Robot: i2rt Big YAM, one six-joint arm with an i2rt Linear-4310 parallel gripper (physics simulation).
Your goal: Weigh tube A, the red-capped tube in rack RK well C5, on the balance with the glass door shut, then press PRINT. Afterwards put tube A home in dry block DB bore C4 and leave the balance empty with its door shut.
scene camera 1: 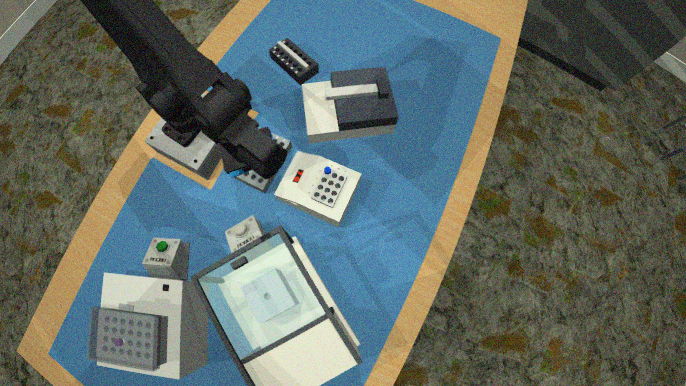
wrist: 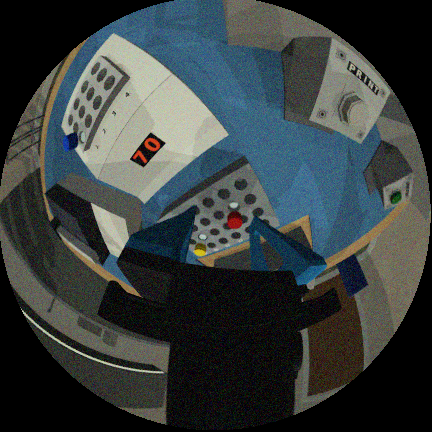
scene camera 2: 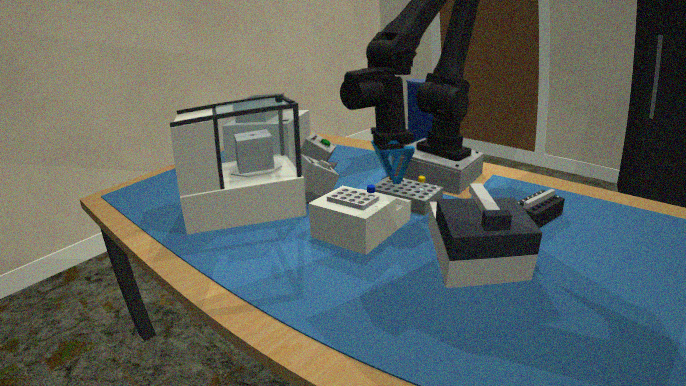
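Seen in the pictures: gripper, fingertip midpoint: (wrist: 224, 216) (scene camera 2: 393, 179); arm's base, link origin: (scene camera 1: 190, 121) (scene camera 2: 444, 152).
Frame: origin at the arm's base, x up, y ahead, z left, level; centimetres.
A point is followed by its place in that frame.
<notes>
Tube A's red cap (wrist: 234, 220) @(y 21.0, x -0.4, z -1.0 cm) stands upright in the grey rack RK (scene camera 1: 260, 181) @(y 22.3, x -4.3, z -2.5 cm) (scene camera 2: 425, 198) @(y 21.9, x -2.9, z 7.8 cm) (wrist: 251, 185) @(y 22.2, x -2.9, z -3.5 cm). My gripper (scene camera 2: 396, 181) @(y 21.2, x -1.2, z -0.1 cm) (wrist: 224, 216) @(y 21.2, x -1.2, z -0.1 cm) is partly open over the rack, with its blue fingertips on either side of the red cap and nothing held. The arm hides the cap in scene camera 1. Dry block DB (scene camera 1: 345, 175) @(y 38.5, x 1.1, z 6.6 cm) (scene camera 2: 340, 227) @(y 41.5, x -2.3, z 4.2 cm) (wrist: 185, 110) @(y 30.4, x -0.9, z -2.2 cm) reads 70 and holds a blue-capped tube (scene camera 1: 327, 170) @(y 35.2, x 2.9, z 5.1 cm) (scene camera 2: 371, 188) @(y 35.7, x 2.7, z 5.7 cm) (wrist: 70, 142) @(y 34.7, x 2.7, z 4.8 cm) in a corner bore. The balance (scene camera 1: 305, 355) @(y 49.9, x 14.5, z -24.6 cm) (scene camera 2: 245, 207) @(y 46.8, x -2.3, z -14.5 cm) has glass panels; I cannot tell the door's state. The PRINT button (scene camera 1: 242, 230) @(y 27.1, x 1.4, z -13.7 cm) (wrist: 354, 111) is beside it.
A yellow cap (scene camera 2: 422, 178) @(y 18.7, x -0.5, z 5.0 cm) (wrist: 200, 250) @(y 18.5, x -0.4, z 4.3 cm) stands in RK near my fingers. A dark-lidded box (scene camera 1: 365, 107) @(y 34.4, x 2.1, z 22.1 cm) (scene camera 2: 490, 232) @(y 37.2, x 2.1, z 27.7 cm) and a black strip rack (scene camera 1: 293, 60) @(y 10.6, x -2.4, z 27.8 cm) (scene camera 2: 545, 207) @(y 12.3, x -2.3, z 30.8 cm) stand beyond. A green button (scene camera 1: 161, 246) @(y 13.6, x 1.2, z -26.4 cm) (scene camera 2: 325, 142) @(y 14.3, x 1.0, z -25.7 cm) (wrist: 396, 197) and a white device (scene camera 1: 142, 290) @(y 18.6, x 7.6, z -34.2 cm) flank the balance.
</notes>
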